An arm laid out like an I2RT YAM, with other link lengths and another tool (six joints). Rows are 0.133 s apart.
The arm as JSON. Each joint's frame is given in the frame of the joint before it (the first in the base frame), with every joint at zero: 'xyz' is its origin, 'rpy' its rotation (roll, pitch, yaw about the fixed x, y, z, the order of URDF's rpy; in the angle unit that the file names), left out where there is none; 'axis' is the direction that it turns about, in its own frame. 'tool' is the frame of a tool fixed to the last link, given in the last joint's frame.
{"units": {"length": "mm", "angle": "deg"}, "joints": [
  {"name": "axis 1", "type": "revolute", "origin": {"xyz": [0.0, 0.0, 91.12]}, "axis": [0.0, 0.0, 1.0]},
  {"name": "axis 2", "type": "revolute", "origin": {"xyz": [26.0, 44.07, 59.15], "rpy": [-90.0, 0.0, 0.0]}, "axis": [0.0, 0.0, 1.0]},
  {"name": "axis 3", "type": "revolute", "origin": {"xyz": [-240.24, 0.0, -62.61], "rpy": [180.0, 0.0, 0.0]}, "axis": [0.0, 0.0, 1.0]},
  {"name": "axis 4", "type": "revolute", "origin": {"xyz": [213.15, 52.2, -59.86]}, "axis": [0.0, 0.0, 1.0]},
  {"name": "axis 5", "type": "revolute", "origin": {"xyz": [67.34, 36.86, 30.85], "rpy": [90.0, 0.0, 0.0]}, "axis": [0.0, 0.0, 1.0]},
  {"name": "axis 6", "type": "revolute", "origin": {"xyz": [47.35, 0.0, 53.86], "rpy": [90.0, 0.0, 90.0]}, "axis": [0.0, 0.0, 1.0]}
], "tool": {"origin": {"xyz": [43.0, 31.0, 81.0], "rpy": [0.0, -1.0, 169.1]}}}
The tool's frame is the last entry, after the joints.
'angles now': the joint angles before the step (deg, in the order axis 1, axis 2, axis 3, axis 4, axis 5, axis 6). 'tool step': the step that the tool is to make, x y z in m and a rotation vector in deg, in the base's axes. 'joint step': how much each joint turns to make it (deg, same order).
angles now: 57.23 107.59 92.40 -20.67 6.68 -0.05
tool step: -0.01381 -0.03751 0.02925 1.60 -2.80 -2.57
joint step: -0.46 -10.67 -7.59 -0.21 2.58 -0.02
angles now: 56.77 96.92 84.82 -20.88 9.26 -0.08
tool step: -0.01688 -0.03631 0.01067 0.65 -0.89 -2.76
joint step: -0.24 -9.22 -7.53 -0.85 2.33 1.05
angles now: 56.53 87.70 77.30 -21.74 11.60 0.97
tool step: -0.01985 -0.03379 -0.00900 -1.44 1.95 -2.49
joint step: 0.01 -7.21 -7.09 -2.86 1.62 2.12
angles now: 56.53 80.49 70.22 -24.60 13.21 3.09
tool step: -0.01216 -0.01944 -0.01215 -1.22 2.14 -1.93
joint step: 0.01 -3.54 -4.33 -1.91 0.90 2.10
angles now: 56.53 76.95 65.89 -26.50 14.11 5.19
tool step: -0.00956 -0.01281 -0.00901 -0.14 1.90 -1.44
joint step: 0.00 -2.62 -3.10 -1.21 0.19 2.14
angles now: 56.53 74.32 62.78 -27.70 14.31 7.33
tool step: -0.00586 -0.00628 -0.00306 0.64 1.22 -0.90
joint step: 0.01 -1.63 -1.35 -0.83 -0.17 1.69
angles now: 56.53 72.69 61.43 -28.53 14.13 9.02
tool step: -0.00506 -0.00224 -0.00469 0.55 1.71 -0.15
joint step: 0.01 -0.71 -0.88 -0.66 -1.00 1.46
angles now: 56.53 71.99 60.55 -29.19 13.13 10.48
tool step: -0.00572 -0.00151 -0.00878 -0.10 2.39 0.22
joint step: 0.02 -0.12 -1.11 -0.70 -1.43 1.35
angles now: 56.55 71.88 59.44 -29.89 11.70 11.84
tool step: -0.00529 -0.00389 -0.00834 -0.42 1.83 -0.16
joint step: -0.01 -0.46 -1.49 -0.54 -0.78 1.07
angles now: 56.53 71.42 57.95 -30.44 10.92 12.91
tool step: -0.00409 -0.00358 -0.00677 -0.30 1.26 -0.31
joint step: 0.00 -0.48 -1.42 -0.17 -0.40 0.87
